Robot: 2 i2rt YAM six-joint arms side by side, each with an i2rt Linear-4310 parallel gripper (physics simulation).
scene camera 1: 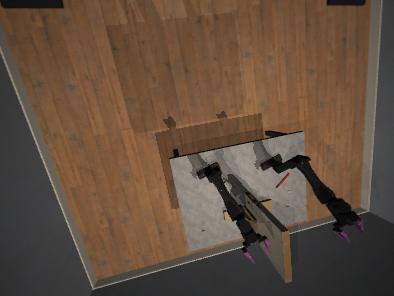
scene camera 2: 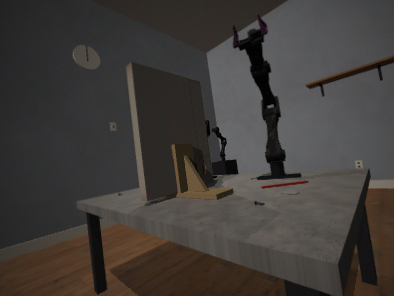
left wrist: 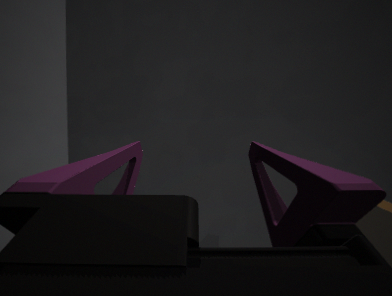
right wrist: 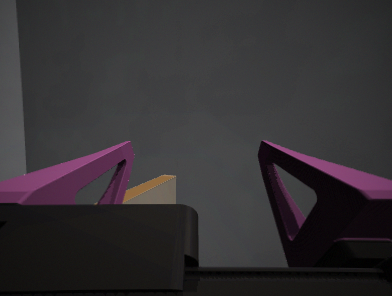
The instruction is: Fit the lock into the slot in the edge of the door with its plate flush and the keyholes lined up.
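Seen in the pictures: left gripper, fingertip midpoint: (scene camera 1: 356,238) (scene camera 2: 244,19) (left wrist: 195,147); right gripper, fingertip midpoint: (scene camera 1: 262,258) (right wrist: 195,148); left arm's base at its link origin: (scene camera 1: 271,162) (scene camera 2: 278,177); right arm's base at its link origin: (scene camera 1: 208,170).
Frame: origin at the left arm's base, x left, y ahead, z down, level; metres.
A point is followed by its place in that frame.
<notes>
The door (scene camera 1: 287,255) @(x -0.356, y 0.303, z -0.541 m) (scene camera 2: 162,130) @(x -0.365, y 0.405, z -0.279 m) (right wrist: 159,194) @(x -0.408, y 0.395, z -0.514 m) stands upright on the table, held by light wooden supports. A dark part (scene camera 2: 207,128) shows at its far edge in scene camera 2; whether it is the lock or a handle I cannot tell. The slot and keyholes cannot be made out. My left gripper (scene camera 1: 355,237) @(x 0.001, y 0.277, z -0.663 m) (scene camera 2: 246,21) @(x 0.001, y 0.277, z -0.663 m) (left wrist: 195,147) @(x 0.001, y 0.277, z -0.663 m) is open and empty, raised high, to the right of the door in scene camera 1. My right gripper (scene camera 1: 262,256) @(x -0.517, y 0.076, z -0.662 m) (right wrist: 195,148) @(x -0.517, y 0.076, z -0.662 m) is open and empty, raised beside the door's left face in scene camera 1.
The grey table (scene camera 1: 197,210) @(x -0.771, y 0.079, z 0.000 m) (scene camera 2: 280,235) @(x 0.065, y 0.679, z 0.000 m) carries a wooden support (scene camera 2: 215,193) @(x -0.166, y 0.410, z -0.018 m), a red stick (scene camera 1: 282,180) @(x 0.038, y 0.215, z -0.004 m) (scene camera 2: 285,184) @(x 0.045, y 0.222, z -0.003 m), a small pale piece (scene camera 1: 289,191) @(x 0.066, y 0.358, z -0.001 m) (scene camera 2: 290,193) @(x 0.068, y 0.369, z -0.001 m) and a small dark piece (scene camera 2: 259,203) @(x -0.002, y 0.497, z -0.005 m). A wall shelf (scene camera 2: 350,72) is at the right in scene camera 2.
</notes>
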